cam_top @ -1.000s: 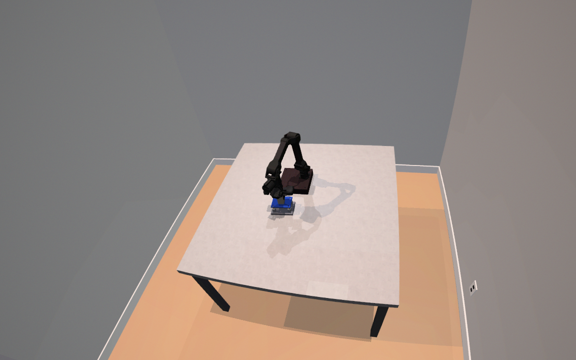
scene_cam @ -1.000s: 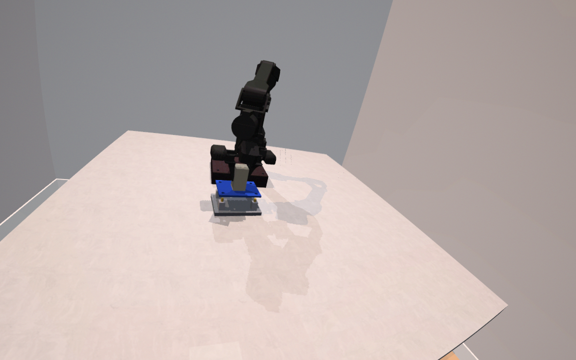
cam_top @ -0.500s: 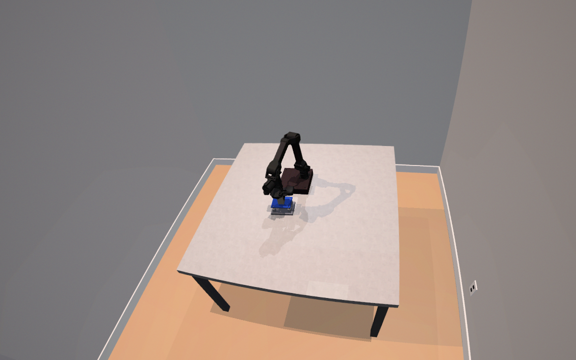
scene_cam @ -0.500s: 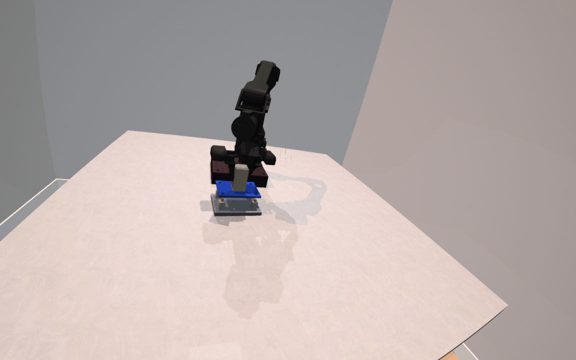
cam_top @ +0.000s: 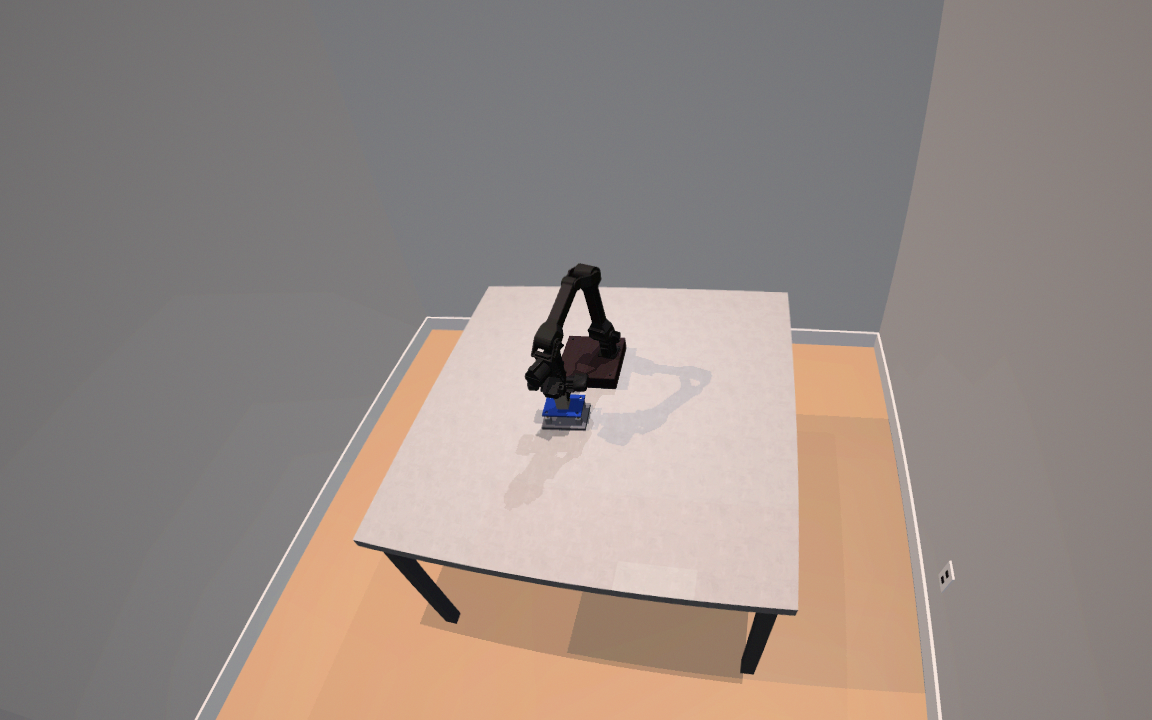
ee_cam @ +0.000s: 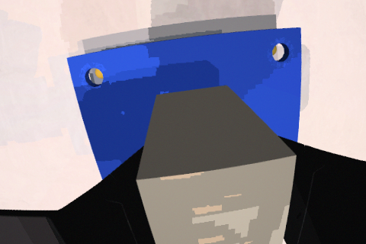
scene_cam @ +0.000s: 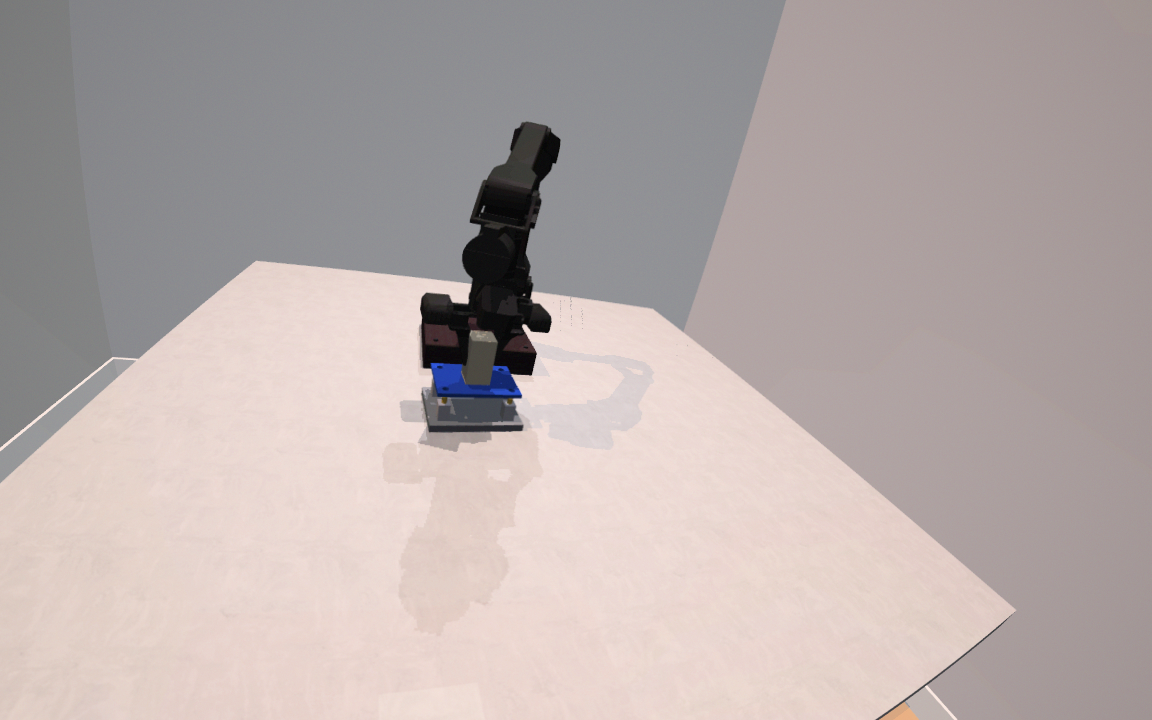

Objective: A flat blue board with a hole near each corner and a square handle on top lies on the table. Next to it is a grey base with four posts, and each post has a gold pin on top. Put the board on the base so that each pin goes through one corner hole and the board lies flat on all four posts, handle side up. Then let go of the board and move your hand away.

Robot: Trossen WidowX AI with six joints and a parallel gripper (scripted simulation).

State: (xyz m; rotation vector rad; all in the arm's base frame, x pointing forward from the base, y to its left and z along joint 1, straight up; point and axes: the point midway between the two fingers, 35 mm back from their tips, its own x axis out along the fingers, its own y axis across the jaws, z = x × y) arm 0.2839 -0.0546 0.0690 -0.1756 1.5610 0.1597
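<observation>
Now: the grey base 80 mm below my gripper tip. From my gripper tip the other things lie so: blue board: 10 mm below.
</observation>
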